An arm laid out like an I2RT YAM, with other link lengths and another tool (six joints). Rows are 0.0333 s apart.
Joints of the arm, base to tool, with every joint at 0 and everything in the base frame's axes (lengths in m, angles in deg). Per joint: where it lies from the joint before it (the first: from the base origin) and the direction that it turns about. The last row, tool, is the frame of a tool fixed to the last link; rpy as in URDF.
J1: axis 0 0 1 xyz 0.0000 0.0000 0.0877
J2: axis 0 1 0 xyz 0.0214 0.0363 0.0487
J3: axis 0 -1 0 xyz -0.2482 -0.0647 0.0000
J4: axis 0 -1 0 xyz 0.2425 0.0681 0.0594
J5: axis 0 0 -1 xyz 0.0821 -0.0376 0.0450
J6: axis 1 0 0 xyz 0.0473 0.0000 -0.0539
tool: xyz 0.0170 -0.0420 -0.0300 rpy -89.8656 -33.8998 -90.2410
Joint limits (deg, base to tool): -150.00..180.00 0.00..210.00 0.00..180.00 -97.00..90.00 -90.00..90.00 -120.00..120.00
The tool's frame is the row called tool.
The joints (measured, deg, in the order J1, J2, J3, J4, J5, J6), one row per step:
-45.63, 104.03, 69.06, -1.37, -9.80, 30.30
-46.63, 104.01, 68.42, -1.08, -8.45, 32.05
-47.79, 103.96, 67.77, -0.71, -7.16, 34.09
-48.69, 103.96, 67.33, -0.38, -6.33, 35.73
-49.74, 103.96, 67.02, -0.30, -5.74, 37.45
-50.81, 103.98, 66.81, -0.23, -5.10, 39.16
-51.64, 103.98, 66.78, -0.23, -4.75, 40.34
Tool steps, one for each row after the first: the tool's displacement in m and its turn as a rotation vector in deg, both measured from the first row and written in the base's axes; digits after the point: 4 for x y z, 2 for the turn. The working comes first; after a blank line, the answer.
Tool pose at each row, in the base's axes (x y z in m, rotation vector in deg; the steps are taken from these numbers as rounded here):
0.2750, -0.2922, 0.1535, -62.52, 125.86, -62.48
0.2680, -0.2952, 0.1502, -59.06, 128.50, -62.76
0.2604, -0.2986, 0.1473, -54.98, 131.10, -63.07
0.2550, -0.3012, 0.1451, -51.71, 132.85, -63.25
0.2490, -0.3041, 0.1433, -48.25, 134.54, -63.15
0.2432, -0.3074, 0.1419, -44.70, 136.13, -63.19
0.2390, -0.3102, 0.1417, -42.13, 137.09, -63.27

-0.0070, -0.0030, -0.0033, 0.85, 0.00, -3.11
-0.0146, -0.0064, -0.0062, 1.80, -0.28, -6.51
-0.0200, -0.0090, -0.0084, 2.57, -0.67, -9.05
-0.0260, -0.0119, -0.0102, 3.57, -1.14, -11.60
-0.0318, -0.0152, -0.0116, 4.46, -1.67, -14.20
-0.0360, -0.0180, -0.0118, 5.05, -2.16, -16.01

